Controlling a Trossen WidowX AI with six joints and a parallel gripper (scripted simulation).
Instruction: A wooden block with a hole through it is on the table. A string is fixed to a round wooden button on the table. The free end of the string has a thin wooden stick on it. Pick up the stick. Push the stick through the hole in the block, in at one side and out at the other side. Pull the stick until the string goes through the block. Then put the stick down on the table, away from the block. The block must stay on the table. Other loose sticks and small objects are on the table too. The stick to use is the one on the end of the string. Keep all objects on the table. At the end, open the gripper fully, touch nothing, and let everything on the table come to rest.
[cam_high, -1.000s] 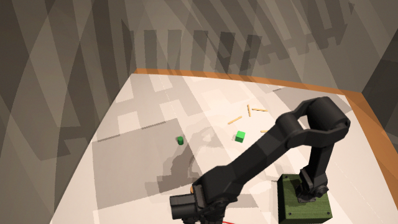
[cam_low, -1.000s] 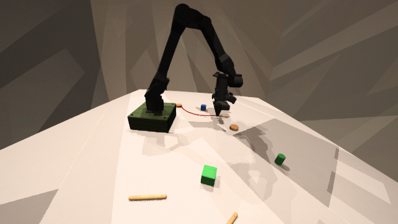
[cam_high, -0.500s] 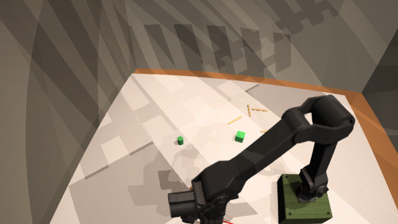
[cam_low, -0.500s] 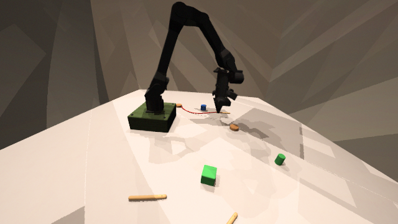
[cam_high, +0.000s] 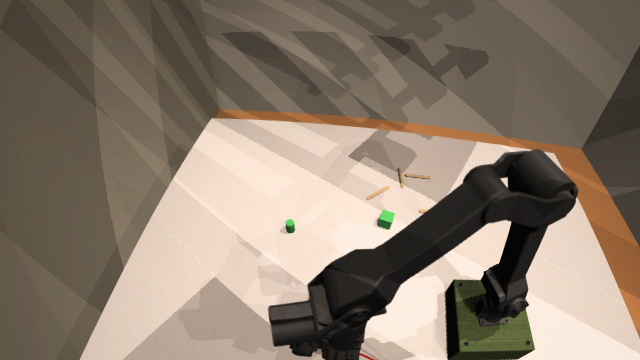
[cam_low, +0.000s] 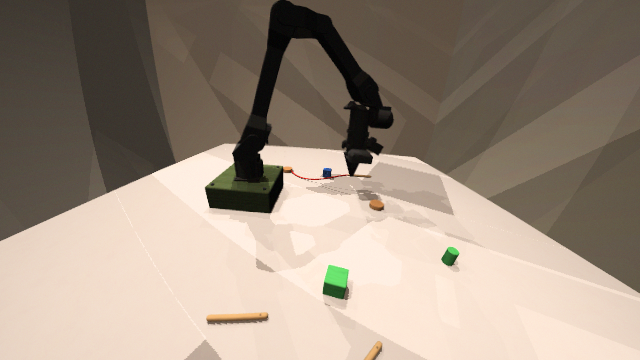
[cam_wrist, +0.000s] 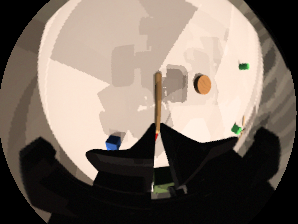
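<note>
The small blue block lies 11 cm to the left of my gripper tip, 6 cm behind it and 3 cm below it. The rest, counted from my gripper tip: thin wooden stick (1 cm ahead); then round wooden button (22 cm behind, 15 cm to the left, 4 cm below); then green cylinder (31 cm to the right, 13 cm ahead, 3 cm below).
</note>
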